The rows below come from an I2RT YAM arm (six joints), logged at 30 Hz.
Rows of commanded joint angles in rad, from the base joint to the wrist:
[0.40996 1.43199 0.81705 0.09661 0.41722 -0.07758]
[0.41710 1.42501 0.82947 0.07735 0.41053 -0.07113]
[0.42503 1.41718 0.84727 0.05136 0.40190 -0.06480]
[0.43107 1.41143 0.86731 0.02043 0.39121 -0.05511]
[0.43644 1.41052 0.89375 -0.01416 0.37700 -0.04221]
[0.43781 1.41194 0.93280 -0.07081 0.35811 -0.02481]
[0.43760 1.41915 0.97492 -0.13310 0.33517 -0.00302]
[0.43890 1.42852 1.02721 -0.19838 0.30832 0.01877]
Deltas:
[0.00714 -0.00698 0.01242 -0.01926 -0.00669 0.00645]
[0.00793 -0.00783 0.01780 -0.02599 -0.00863 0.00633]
[0.00604 -0.00575 0.02004 -0.03093 -0.01069 0.00969]
[0.00537 -0.00091 0.02644 -0.03459 -0.01421 0.01290]
[0.00137 0.00142 0.03905 -0.05665 -0.01889 0.01740]
[-0.00021 0.00721 0.04212 -0.06229 -0.02294 0.02179]
[0.00130 0.00937 0.05229 -0.06528 -0.02685 0.02179]

